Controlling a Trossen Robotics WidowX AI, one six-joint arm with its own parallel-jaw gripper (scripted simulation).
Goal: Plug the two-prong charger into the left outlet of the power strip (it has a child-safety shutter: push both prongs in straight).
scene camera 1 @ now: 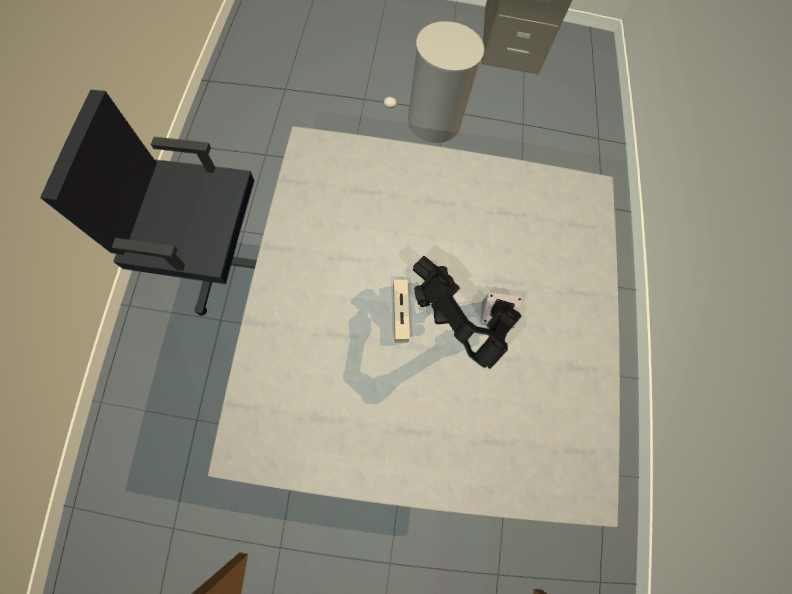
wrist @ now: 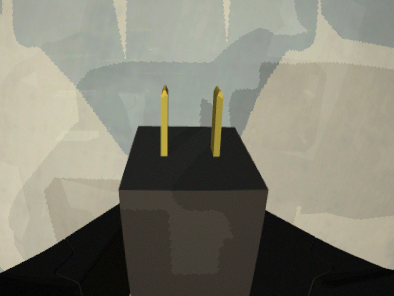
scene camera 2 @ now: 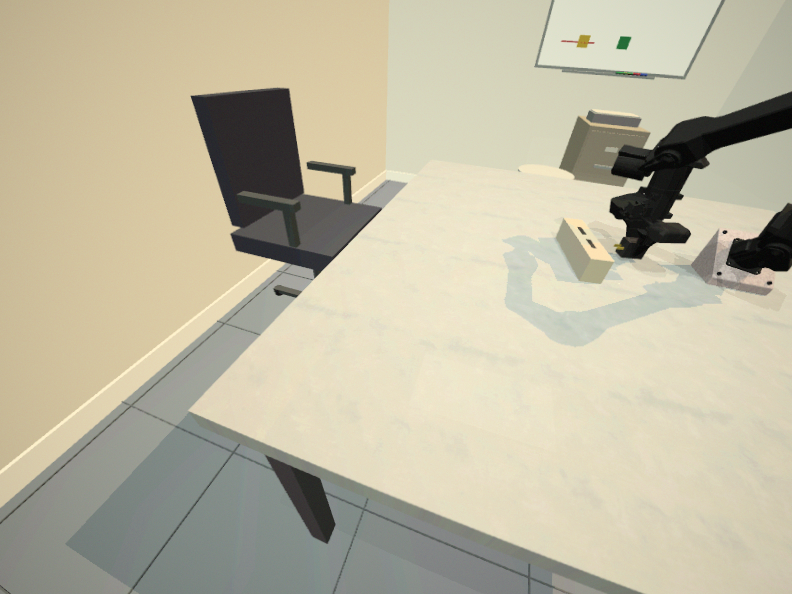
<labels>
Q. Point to a charger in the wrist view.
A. At 192, 203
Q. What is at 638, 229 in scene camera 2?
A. My gripper.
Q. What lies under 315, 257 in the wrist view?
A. My gripper.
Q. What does my gripper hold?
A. A charger.
</labels>
